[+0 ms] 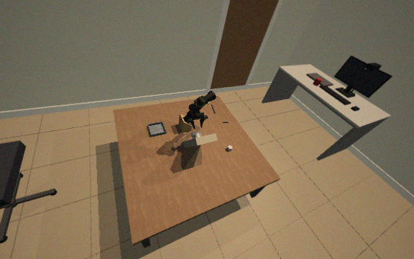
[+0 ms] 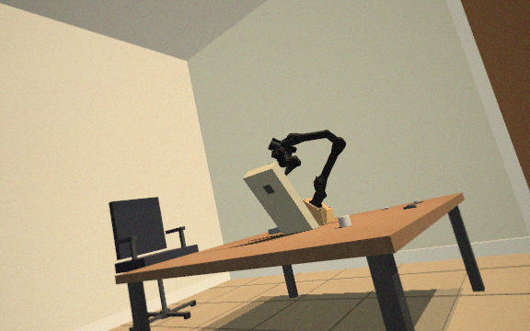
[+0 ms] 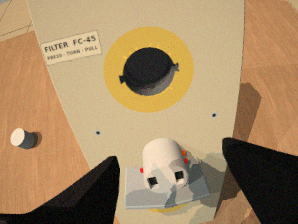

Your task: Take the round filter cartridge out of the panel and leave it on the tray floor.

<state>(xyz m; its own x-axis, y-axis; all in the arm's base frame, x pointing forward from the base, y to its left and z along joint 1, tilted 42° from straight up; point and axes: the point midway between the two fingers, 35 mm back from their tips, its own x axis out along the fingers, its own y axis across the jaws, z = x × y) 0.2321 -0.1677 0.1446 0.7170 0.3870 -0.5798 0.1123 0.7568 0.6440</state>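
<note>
Now: the round white filter cartridge 90 mm below my gripper tip. The rest, counted from my gripper tip: tray (360 mm behind, 240 mm to the right, 280 mm below); then beige service panel (40 mm ahead, 110 mm below).
</note>
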